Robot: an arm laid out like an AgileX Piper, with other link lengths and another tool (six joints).
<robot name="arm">
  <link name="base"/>
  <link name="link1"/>
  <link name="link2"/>
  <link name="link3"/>
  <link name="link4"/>
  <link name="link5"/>
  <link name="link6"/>
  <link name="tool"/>
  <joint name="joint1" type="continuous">
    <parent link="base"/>
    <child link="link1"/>
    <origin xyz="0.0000 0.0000 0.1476" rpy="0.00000 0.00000 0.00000"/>
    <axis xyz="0 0 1"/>
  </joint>
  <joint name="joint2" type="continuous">
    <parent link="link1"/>
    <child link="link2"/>
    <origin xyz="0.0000 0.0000 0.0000" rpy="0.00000 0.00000 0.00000"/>
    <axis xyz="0 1 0"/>
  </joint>
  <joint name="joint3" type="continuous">
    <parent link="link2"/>
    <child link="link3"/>
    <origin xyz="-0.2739 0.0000 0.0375" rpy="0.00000 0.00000 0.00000"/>
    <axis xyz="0 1 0"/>
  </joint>
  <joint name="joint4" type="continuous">
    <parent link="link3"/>
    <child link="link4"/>
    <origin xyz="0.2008 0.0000 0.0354" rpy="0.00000 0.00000 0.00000"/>
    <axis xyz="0.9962 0 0.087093"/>
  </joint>
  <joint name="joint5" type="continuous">
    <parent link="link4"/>
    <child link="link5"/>
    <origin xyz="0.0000 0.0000 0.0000" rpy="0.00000 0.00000 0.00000"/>
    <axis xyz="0 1 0"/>
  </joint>
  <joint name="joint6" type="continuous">
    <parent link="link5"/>
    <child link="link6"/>
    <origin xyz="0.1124 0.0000 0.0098" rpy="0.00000 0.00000 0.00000"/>
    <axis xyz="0.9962 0 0.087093"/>
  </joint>
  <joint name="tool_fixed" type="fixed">
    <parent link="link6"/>
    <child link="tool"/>
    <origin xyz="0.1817 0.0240 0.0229" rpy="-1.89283 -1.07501 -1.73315"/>
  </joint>
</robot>
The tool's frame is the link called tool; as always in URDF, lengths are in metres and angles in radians. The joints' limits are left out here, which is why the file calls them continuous.
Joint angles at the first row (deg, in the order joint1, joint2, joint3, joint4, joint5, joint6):
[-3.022 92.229 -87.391 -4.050 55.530 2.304]
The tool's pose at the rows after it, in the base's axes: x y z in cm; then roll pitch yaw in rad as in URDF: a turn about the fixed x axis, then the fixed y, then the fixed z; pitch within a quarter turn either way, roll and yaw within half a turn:
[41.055, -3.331, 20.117, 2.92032, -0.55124, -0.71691]
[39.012, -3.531, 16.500, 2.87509, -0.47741, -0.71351]
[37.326, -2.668, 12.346, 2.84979, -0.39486, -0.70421]
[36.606, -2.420, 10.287, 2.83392, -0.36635, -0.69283]
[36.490, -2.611, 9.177, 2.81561, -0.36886, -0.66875]
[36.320, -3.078, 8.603, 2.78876, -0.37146, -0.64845]
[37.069, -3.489, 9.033, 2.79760, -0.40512, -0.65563]
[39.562, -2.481, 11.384, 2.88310, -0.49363, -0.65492]
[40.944, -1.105, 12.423, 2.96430, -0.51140, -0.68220]
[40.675, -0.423, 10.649, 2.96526, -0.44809, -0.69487]
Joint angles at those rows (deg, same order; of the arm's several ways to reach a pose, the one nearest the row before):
[-5.169 88.901 -83.877 -4.697 55.087 4.741]
[-6.010 88.786 -77.441 -4.311 53.542 5.145]
[-6.061 90.048 -70.444 -2.697 49.914 5.092]
[-6.061 90.982 -66.836 -2.372 47.185 4.770]
[-6.061 91.783 -64.905 -3.071 44.838 4.057]
[-6.062 92.415 -64.464 -4.466 44.388 4.005]
[-6.060 92.200 -64.257 -5.568 42.550 4.879]
[-5.548 90.638 -64.256 -3.340 37.342 2.473]
[-5.363 90.528 -64.256 1.163 34.357 0.000]
[-5.419 92.959 -64.259 3.576 34.916 -0.307]

